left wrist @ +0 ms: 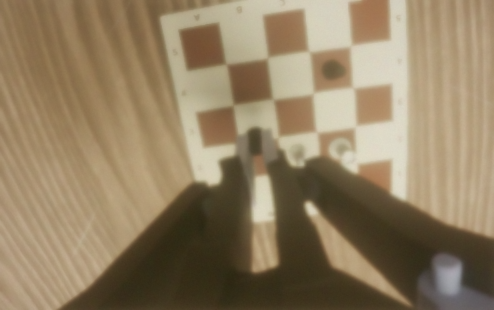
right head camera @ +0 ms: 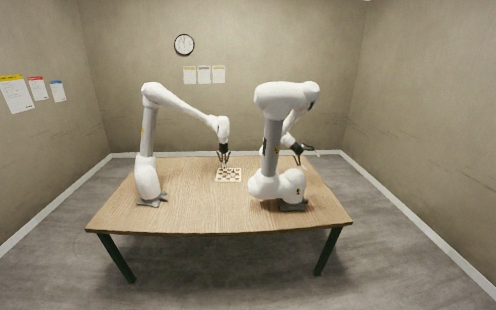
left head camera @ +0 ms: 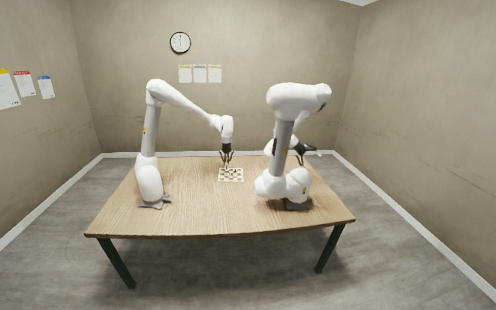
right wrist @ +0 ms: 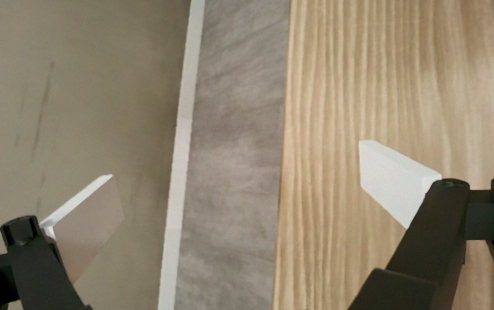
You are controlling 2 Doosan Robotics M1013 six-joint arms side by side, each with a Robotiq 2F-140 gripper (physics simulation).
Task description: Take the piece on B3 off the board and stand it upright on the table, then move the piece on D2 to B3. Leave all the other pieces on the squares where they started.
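Places are measured from the left arm's base along level axes (x ahead, y left, z up), in metres.
Pixels of known places: left gripper, fingertip midpoint: (left wrist: 258, 148) (right head camera: 224, 168) (left head camera: 226, 168); right gripper, fingertip midpoint: (right head camera: 312, 163) (left head camera: 314, 162) (right wrist: 239, 180); left arm's base, origin of the base link: (right head camera: 152, 199) (left head camera: 154, 200); right arm's base, origin of the base link: (right head camera: 290, 202) (left head camera: 295, 202).
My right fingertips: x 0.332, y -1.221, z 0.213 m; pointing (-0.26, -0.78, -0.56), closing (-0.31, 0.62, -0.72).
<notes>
For each thing: its middle in the pictures, then the offset to it from my right fingertips. "*": a spot on its surface instead. Level surfaces: height alone.
- square B3, surface spot: (left wrist: 254, 114) * dx +0.096, dy +0.735, dz -0.207 m
- D2, body centre: (left wrist: 344, 153) dx +0.057, dy +0.653, dz -0.191 m
- light piece, body centre: (left wrist: 300, 158) dx +0.054, dy +0.695, dz -0.191 m
- wooden table, its level: dz -0.213 m
My left gripper (left head camera: 226, 166) (right head camera: 224, 166) (left wrist: 258, 148) is shut on a dark piece (left wrist: 255, 142) and holds it above the board (left head camera: 220, 179) (right head camera: 218, 180) (left wrist: 179, 75), near the B column. The visible part of square B3 (left wrist: 254, 114) is bare. The light piece on D2 (left wrist: 341, 148) stands right of the left fingers in the left wrist view. Another light piece (left wrist: 297, 151) stands on C2, and a dark piece (left wrist: 332, 69) on D4. The fingers hide part of the lower rows. My right gripper (left head camera: 311, 159) (right head camera: 311, 160) (right wrist: 239, 180) is open and empty, far right of the board.
The wooden table (left head camera: 190, 215) (right head camera: 190, 215) (left wrist: 90, 125) (right wrist: 325, 240) surrounds the board. The right arm (left head camera: 284, 147) (right head camera: 272, 147) stands to the right of the board. In the right wrist view, the table edge runs between the open right fingers, with floor (right wrist: 230, 150) and wall beyond.
</notes>
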